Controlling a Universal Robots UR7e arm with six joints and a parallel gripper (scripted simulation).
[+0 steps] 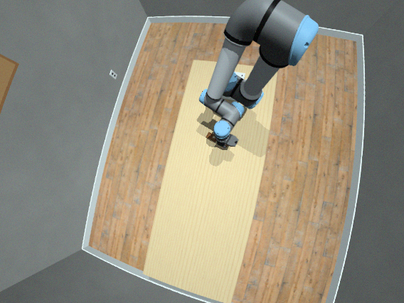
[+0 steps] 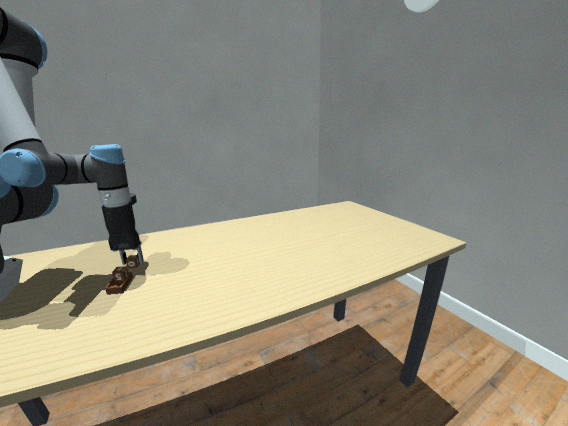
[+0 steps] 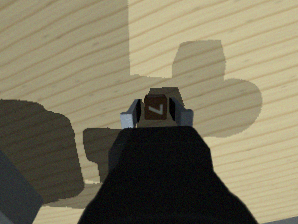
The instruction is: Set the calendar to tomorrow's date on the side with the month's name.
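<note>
The dark brown calendar tray is 100 mm to the right of my hand, 30 mm behind it and 20 mm below it.
</note>
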